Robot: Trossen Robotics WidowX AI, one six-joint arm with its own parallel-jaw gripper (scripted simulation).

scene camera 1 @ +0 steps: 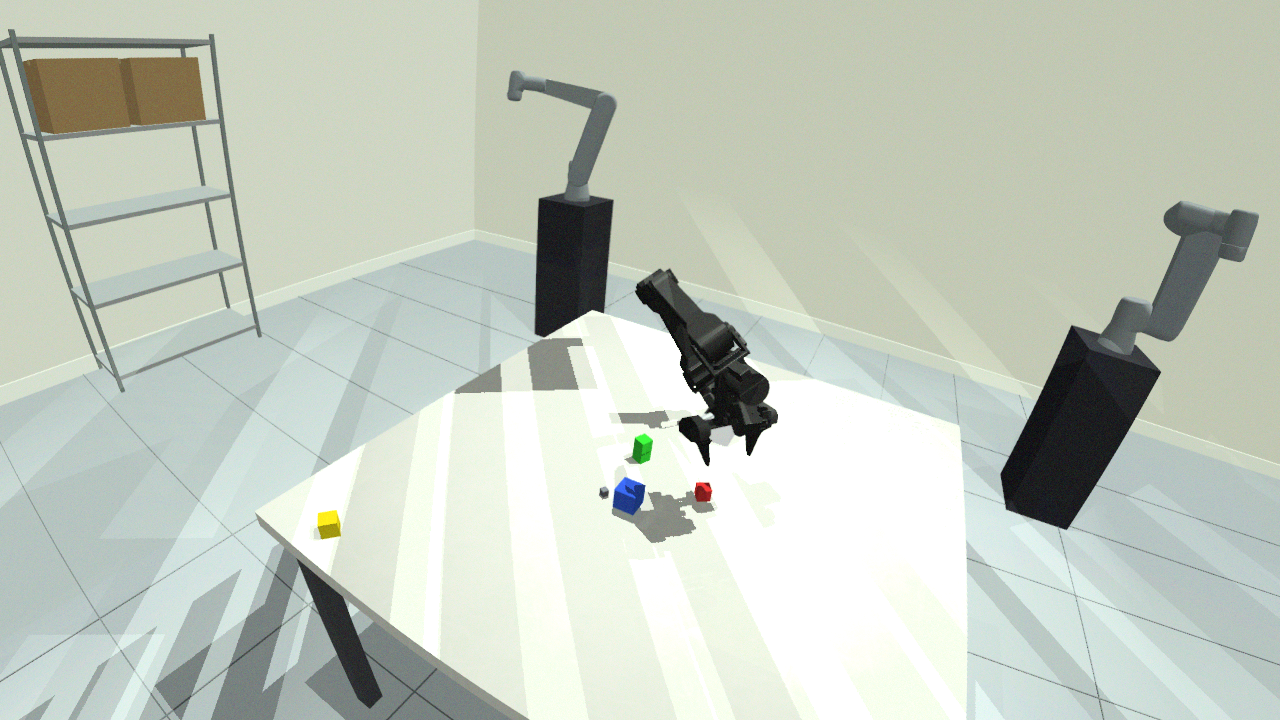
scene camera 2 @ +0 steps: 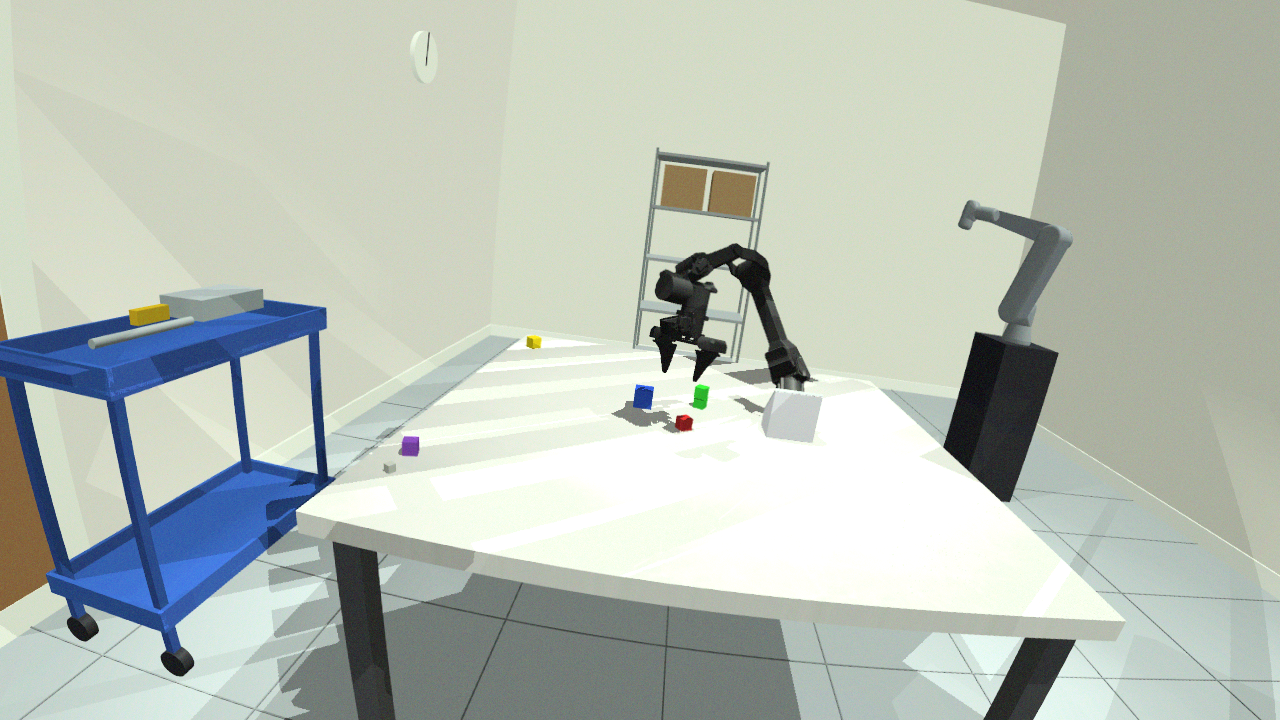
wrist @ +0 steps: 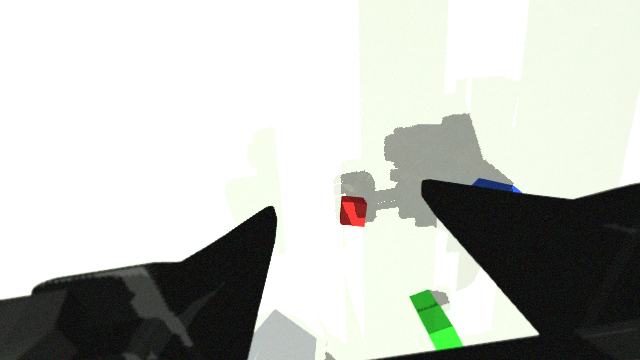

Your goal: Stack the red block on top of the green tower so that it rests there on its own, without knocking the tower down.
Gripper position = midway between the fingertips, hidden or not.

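There's a red block (wrist: 353, 209) here, and a blue cube (scene camera 1: 629, 494) as well. The gripper (scene camera 1: 728, 460) is open with nothing in it, and you'd also find it in scene camera 2 (scene camera 2: 679, 377) and in the wrist view (wrist: 347, 200).
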